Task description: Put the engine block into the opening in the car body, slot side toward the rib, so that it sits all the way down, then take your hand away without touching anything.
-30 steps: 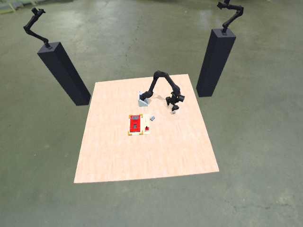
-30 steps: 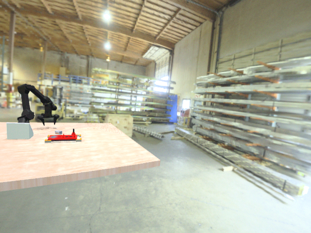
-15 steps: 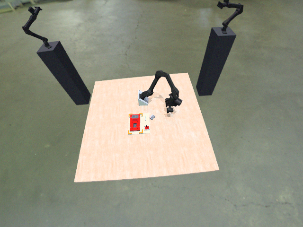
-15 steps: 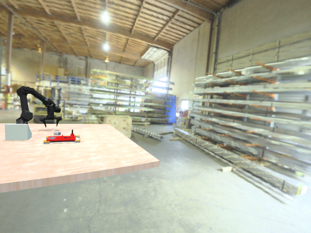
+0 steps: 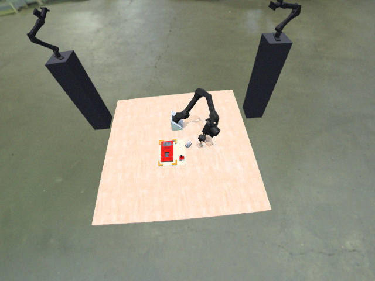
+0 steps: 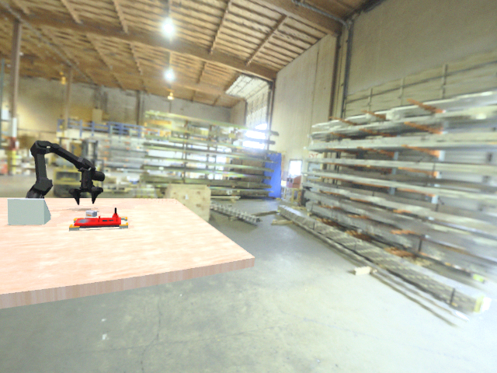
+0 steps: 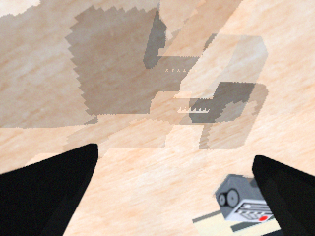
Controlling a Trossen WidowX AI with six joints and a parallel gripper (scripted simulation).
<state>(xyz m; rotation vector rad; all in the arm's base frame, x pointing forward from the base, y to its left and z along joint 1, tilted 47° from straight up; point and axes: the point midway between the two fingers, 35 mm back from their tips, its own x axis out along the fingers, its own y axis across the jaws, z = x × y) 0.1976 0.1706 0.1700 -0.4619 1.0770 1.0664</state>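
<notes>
Right now my gripper tip is 120 mm to the left of the grey engine block, 40 mm short of it and 30 mm above it. The rest, counted from my gripper tip: plate (280 mm to the right, 110 mm ahead, 30 mm below).
</notes>
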